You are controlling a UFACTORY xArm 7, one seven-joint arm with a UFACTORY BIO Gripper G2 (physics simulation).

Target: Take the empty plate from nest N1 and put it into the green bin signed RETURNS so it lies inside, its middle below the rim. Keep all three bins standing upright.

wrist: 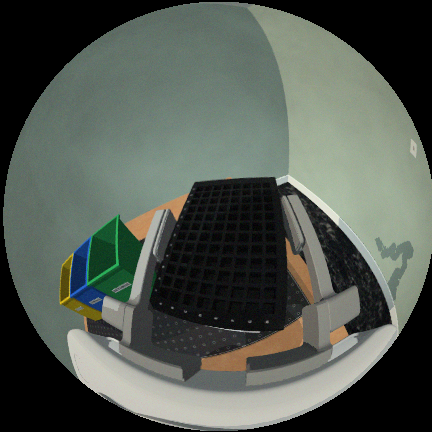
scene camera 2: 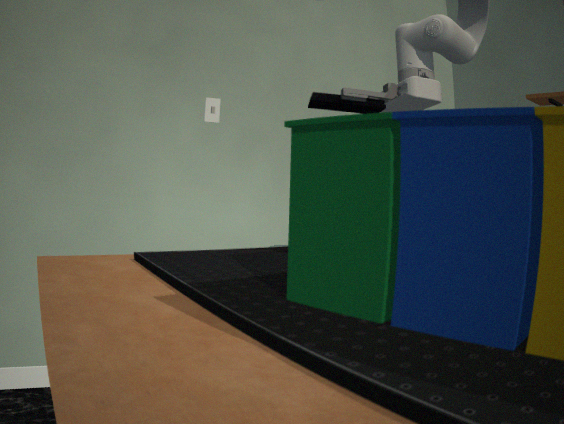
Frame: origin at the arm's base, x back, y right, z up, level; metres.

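Seen in the pictures: end effector, tool point: [wrist: 225, 230] [scene camera 2: 345, 100].
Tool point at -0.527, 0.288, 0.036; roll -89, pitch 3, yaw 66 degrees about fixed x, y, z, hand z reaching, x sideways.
Observation:
Pixels of each thing's top centre, then the offset from my tool point to it, as dx, dy, dz. Level surfaces: height alone.
- plate, middle of its top: [wrist: 223, 228] [scene camera 2: 345, 98] +0.001, -0.002, +0.004
- green bin, middle of its top: [scene camera 2: 388, 128] [wrist: 100, 246] -0.175, -0.269, -0.089
- blue bin, middle of its top: [scene camera 2: 496, 126] [wrist: 77, 265] -0.156, -0.398, -0.089
- yellow bin, middle of its top: [wrist: 64, 278] -0.136, -0.528, -0.089
- black perforated board, its level: dz -0.268
- brown table, its level: dz -0.281
The plate [scene camera 2: 325, 101] [wrist: 230, 250] is a black rectangular grid of empty square wells. My gripper [scene camera 2: 352, 97] [wrist: 229, 231] is shut on it, with one finger along each long side. In the scene view the plate is slightly tilted and shows just above the rim line of the green bin [scene camera 2: 340, 215] [wrist: 102, 255]; its depth relative to the bin is unclear. In the wrist view the green bin stands upright to the left of the plate, with a small white sign on its front. Nest N1 cannot be made out.
The blue bin [scene camera 2: 460, 225] [wrist: 78, 272] and the yellow bin [scene camera 2: 550, 240] [wrist: 65, 282] stand upright in a row beside the green one, on a black perforated board [scene camera 2: 225, 285] [wrist: 190, 335]. The board lies on a brown table [scene camera 2: 150, 340]. A wall socket plate [scene camera 2: 212, 110] is behind.

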